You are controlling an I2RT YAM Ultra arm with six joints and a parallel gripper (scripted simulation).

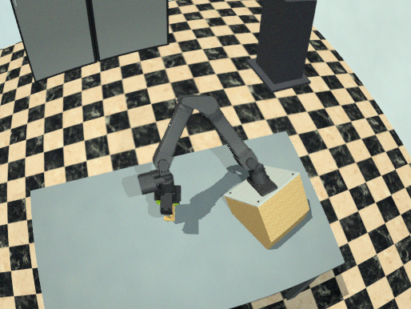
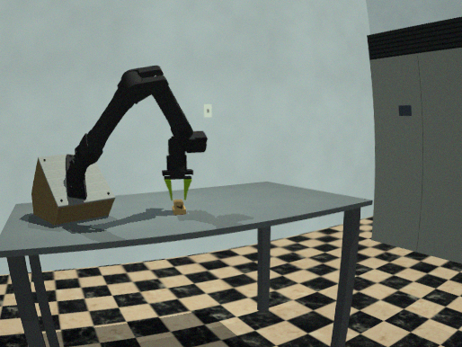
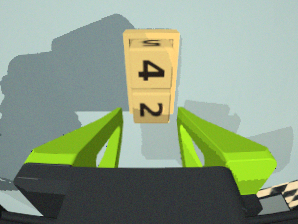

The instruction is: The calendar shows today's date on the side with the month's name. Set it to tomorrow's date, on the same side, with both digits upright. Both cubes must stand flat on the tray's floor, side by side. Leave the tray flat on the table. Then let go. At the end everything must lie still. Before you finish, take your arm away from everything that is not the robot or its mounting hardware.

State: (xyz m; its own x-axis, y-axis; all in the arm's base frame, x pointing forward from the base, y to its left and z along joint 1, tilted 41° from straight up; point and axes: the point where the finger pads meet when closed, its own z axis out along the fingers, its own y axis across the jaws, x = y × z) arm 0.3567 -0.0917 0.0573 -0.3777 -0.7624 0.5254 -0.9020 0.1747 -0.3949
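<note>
Now: hand 10 mm short of the tan tray, 20 mm to the right of it and 40 mm above it.
</note>
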